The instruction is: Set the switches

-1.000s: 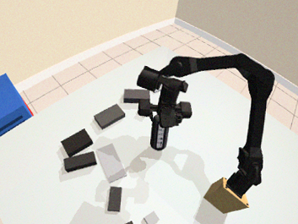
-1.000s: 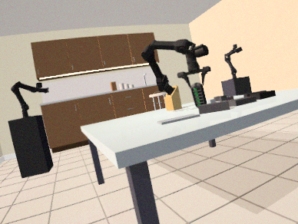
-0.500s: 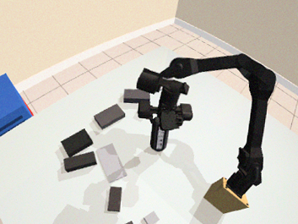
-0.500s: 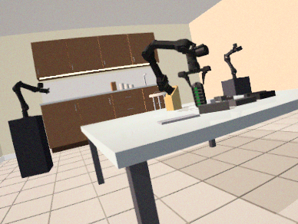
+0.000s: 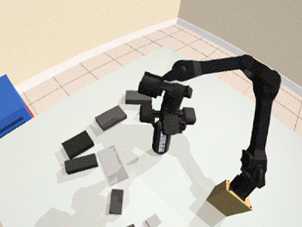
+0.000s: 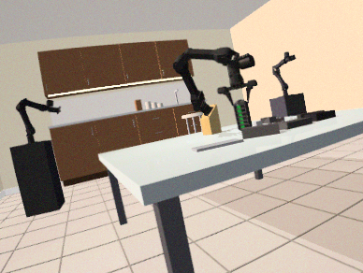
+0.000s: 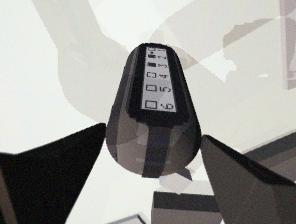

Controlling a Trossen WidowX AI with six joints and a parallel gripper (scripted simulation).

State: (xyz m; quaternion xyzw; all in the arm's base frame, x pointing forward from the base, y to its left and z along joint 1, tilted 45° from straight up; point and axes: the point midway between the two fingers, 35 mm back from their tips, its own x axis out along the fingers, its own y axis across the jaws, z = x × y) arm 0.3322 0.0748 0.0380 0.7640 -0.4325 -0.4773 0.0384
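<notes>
My gripper tip is now 230 mm past the pale block, 220 mm to the right of it and 120 mm above it. From my gripper tip the other things lie so: pale plate: 40 mm ahead, 210 mm to the left, 130 mm below.
</notes>
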